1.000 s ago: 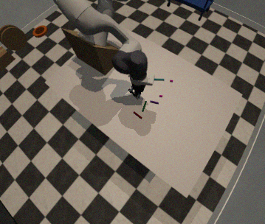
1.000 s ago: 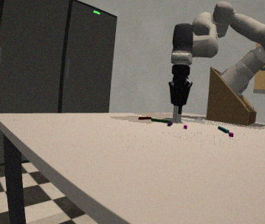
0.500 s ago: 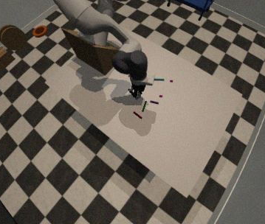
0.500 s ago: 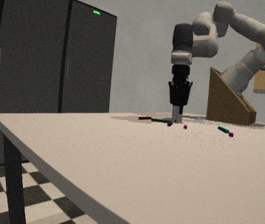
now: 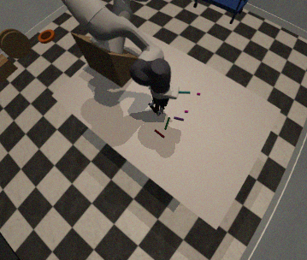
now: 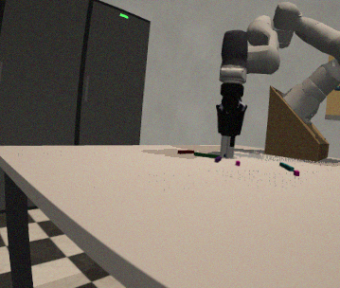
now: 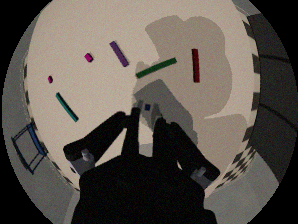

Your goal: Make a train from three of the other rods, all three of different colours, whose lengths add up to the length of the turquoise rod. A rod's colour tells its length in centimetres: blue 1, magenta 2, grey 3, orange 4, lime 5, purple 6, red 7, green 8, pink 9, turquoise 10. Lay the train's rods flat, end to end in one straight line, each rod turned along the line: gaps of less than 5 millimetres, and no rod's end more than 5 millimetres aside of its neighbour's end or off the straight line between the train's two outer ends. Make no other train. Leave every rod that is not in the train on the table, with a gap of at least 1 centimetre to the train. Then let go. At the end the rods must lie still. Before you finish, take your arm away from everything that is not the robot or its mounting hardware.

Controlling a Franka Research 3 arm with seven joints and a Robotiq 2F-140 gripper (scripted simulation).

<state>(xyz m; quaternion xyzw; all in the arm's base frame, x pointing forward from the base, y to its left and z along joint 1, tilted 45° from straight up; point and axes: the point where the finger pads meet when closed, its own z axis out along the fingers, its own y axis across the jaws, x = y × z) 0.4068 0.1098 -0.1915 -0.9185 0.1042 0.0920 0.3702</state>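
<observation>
The blue rod is 3 cm below my hand. Also, from my hand: purple rod 11 cm ahead, 5 cm to the left, 3 cm below; red rod 10 cm to the right, 9 cm ahead, 3 cm below; green rod 8 cm ahead, 3 cm below, 2 cm to the right.
</observation>
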